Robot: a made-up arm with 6 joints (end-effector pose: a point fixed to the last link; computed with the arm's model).
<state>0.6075 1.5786 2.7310 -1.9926 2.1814 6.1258</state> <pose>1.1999 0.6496 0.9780 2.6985 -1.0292 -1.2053</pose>
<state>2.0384 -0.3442 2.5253 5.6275 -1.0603 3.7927</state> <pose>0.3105 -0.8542 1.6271 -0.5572 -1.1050 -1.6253</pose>
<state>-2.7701 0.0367 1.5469 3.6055 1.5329 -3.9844</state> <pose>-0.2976 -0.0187 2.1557 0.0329 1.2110 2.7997</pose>
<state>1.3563 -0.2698 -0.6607 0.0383 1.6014 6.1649</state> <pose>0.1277 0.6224 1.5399 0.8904 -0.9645 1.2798</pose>
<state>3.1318 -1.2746 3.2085 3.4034 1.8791 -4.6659</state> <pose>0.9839 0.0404 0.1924 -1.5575 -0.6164 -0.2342</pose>
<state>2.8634 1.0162 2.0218 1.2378 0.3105 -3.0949</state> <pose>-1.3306 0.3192 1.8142 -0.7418 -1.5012 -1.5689</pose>
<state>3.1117 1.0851 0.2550 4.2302 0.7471 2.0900</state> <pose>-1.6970 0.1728 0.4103 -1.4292 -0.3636 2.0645</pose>
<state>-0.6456 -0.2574 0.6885 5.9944 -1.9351 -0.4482</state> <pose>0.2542 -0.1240 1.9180 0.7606 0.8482 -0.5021</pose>
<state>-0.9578 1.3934 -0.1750 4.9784 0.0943 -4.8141</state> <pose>0.7656 -1.1204 -0.2136 0.5483 1.5048 -0.6957</pose>
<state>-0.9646 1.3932 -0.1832 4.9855 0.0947 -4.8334</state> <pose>0.7541 -1.1201 -0.2146 0.5661 1.5067 -0.7080</pose>
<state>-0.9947 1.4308 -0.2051 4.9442 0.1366 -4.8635</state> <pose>0.6891 -1.1101 -0.2598 0.6392 1.5488 -0.7980</pose>
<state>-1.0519 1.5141 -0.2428 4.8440 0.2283 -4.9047</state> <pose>0.5606 -1.0733 -0.3484 0.7688 1.6468 -0.9800</pose>
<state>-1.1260 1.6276 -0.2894 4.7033 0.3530 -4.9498</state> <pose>0.3963 -0.9943 -0.4455 0.9149 1.7994 -1.2167</pose>
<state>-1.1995 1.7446 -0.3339 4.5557 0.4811 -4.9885</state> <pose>0.2448 -0.8842 -0.5158 1.0290 1.9870 -1.4420</pose>
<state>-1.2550 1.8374 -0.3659 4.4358 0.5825 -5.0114</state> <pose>0.1428 -0.7826 -0.5502 1.0881 2.1631 -1.5982</pose>
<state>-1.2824 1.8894 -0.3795 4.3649 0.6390 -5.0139</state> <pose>0.0962 -0.7238 -0.5628 1.1048 2.2747 -1.6681</pose>
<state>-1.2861 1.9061 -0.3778 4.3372 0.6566 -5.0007</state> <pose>0.0871 -0.7075 -0.5682 1.1027 2.3140 -1.6772</pose>
